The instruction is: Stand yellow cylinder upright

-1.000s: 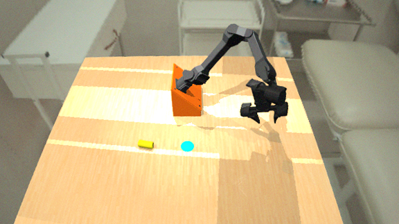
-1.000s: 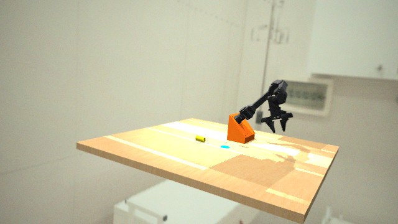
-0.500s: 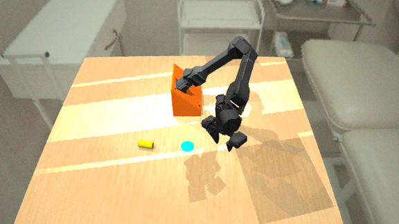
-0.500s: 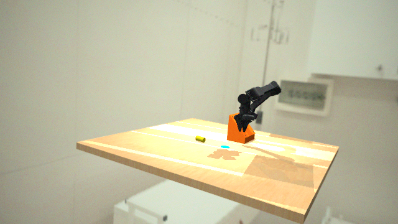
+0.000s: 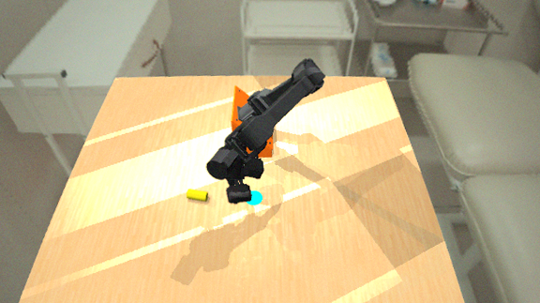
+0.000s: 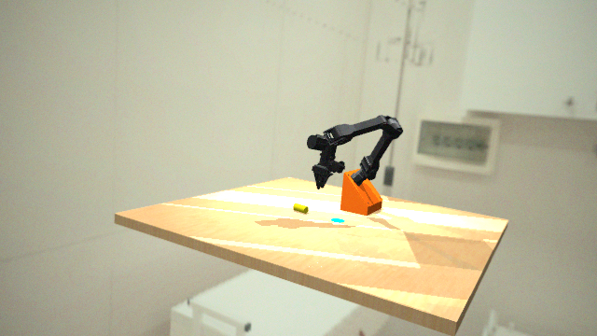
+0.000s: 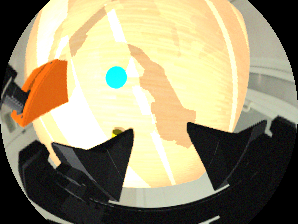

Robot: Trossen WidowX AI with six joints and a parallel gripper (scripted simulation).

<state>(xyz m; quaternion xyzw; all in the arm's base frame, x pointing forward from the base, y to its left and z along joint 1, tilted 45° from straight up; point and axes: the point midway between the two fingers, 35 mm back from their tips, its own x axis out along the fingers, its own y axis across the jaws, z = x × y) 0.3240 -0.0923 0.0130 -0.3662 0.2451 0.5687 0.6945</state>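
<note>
Right now my gripper tip is 13 cm above the yellow cylinder, 12 cm to the left of it and 11 cm past it. Also, from my gripper tip: cyan circle (14 cm below, 9 cm behind, 6 cm to the left).
</note>
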